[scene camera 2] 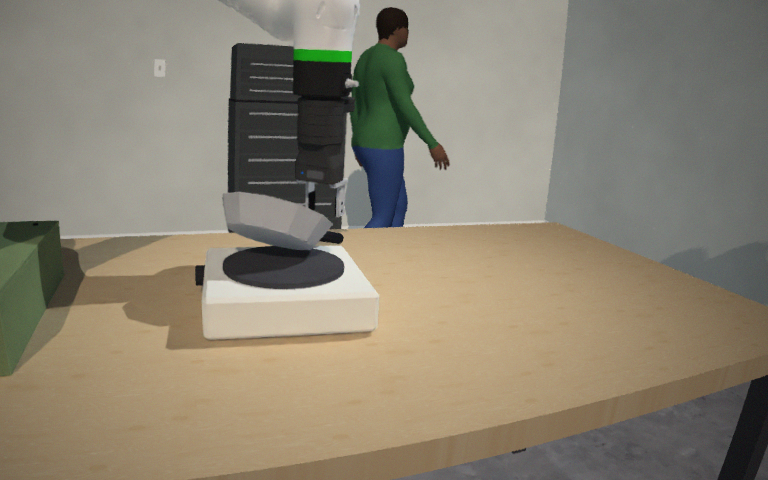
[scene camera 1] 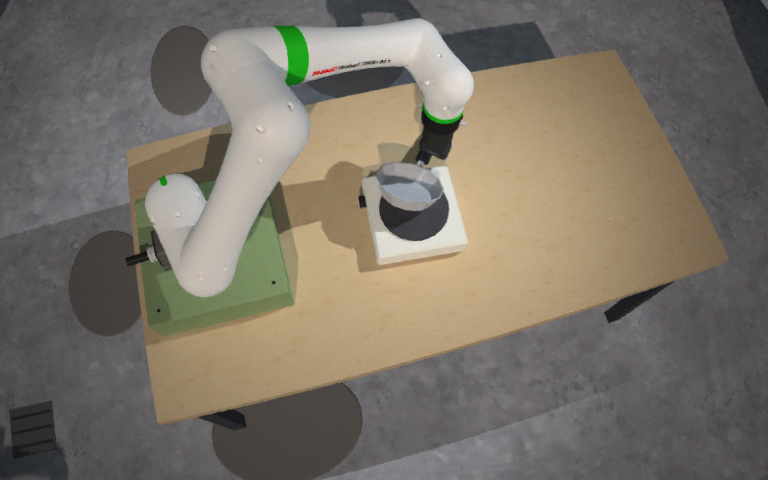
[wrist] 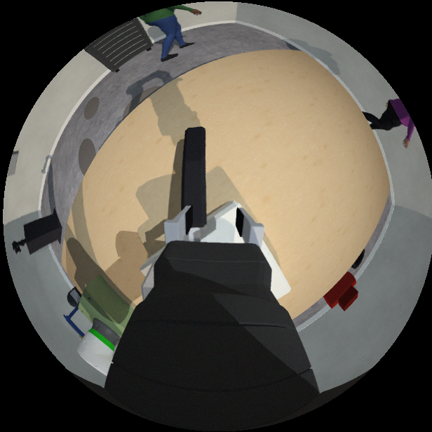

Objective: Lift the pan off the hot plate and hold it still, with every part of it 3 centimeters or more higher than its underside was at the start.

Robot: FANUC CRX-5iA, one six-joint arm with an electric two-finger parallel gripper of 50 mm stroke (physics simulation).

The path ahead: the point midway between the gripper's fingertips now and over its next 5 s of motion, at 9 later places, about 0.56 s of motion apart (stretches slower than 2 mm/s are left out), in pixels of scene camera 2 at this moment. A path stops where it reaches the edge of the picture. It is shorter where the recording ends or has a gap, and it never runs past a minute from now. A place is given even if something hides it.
My gripper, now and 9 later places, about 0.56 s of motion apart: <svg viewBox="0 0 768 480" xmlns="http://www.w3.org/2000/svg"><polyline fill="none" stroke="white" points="324,213 328,215 315,207 315,179 299,182 299,204 299,221 299,206 300,180 300,180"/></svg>
